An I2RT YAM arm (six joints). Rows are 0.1 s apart.
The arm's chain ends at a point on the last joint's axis. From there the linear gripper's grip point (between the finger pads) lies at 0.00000 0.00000 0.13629 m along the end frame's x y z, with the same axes.
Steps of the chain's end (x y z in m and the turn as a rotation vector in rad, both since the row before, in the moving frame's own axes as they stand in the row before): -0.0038 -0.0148 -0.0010 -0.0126 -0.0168 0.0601; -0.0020 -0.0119 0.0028 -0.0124 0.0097 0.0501; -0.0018 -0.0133 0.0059 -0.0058 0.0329 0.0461; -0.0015 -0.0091 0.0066 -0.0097 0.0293 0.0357; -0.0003 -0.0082 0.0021 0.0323 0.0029 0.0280
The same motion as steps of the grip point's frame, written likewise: -0.0061 -0.0132 -0.0010 -0.0126 -0.0168 0.0601; -0.0007 -0.0102 0.0028 -0.0124 0.0097 0.0501; 0.0027 -0.0124 0.0058 -0.0058 0.0329 0.0461; 0.0025 -0.0077 0.0065 -0.0097 0.0293 0.0357; 0.0002 -0.0126 0.0020 0.0323 0.0029 0.0280
